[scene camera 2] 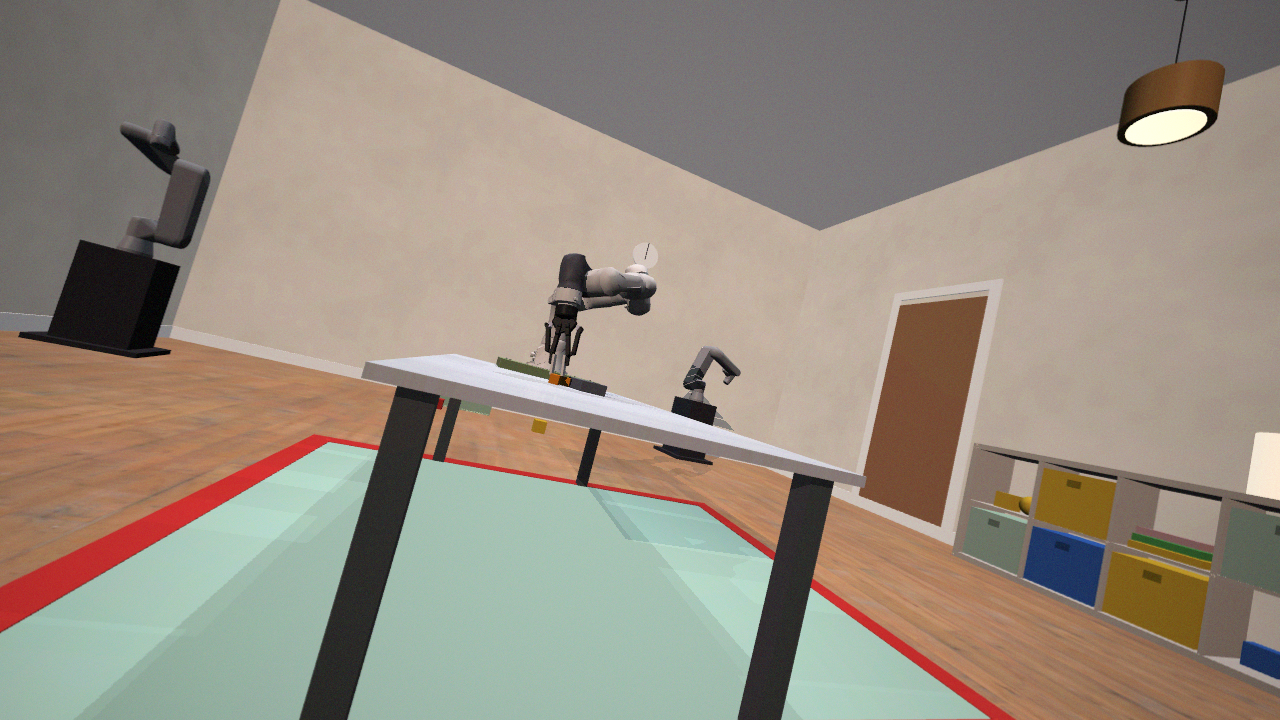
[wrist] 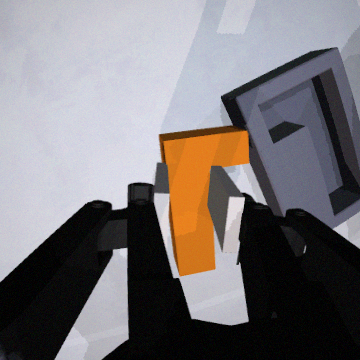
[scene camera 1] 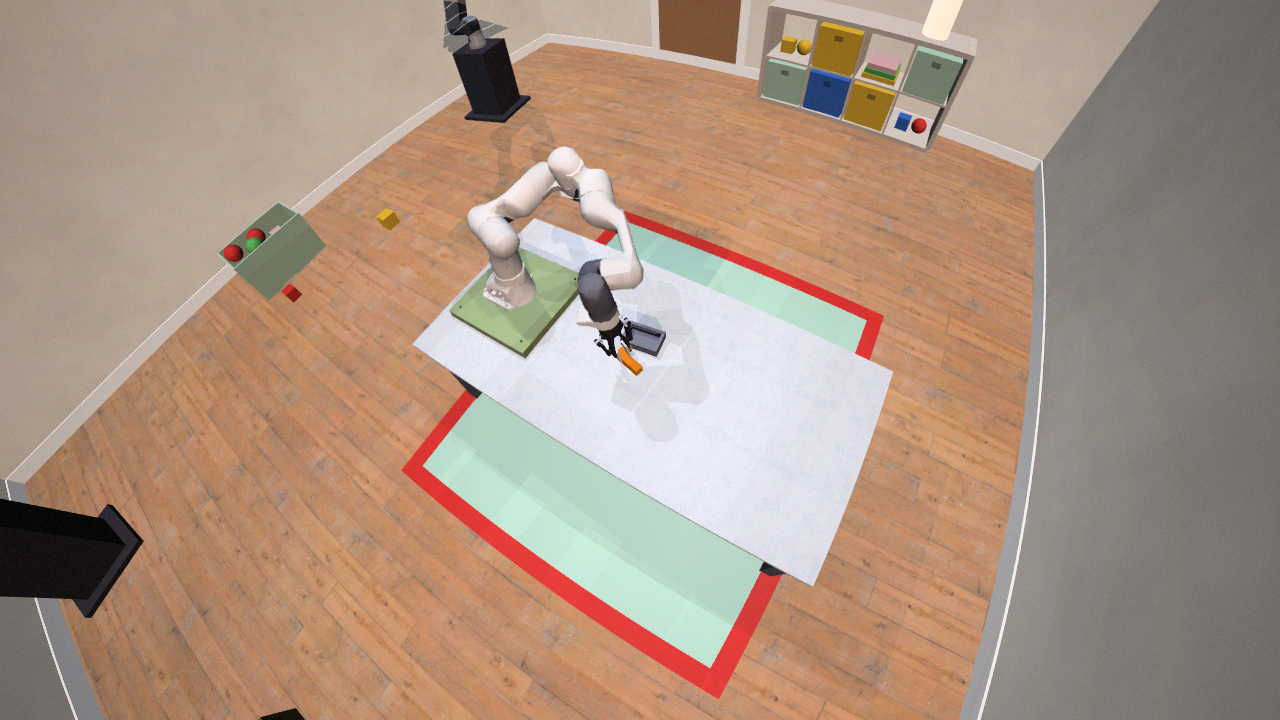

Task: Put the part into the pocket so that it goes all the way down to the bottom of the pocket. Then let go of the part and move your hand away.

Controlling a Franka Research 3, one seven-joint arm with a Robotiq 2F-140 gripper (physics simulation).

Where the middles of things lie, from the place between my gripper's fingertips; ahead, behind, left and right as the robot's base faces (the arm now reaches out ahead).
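I see the orange L-shaped block (wrist: 189, 154) 10 mm below my hand, 20 mm ahead of it and 10 mm to the left of it. The grey pocket block (scene camera 1: 646, 339) is 10 mm below my hand as well, but 30 mm ahead of it and 100 mm to the left of it.
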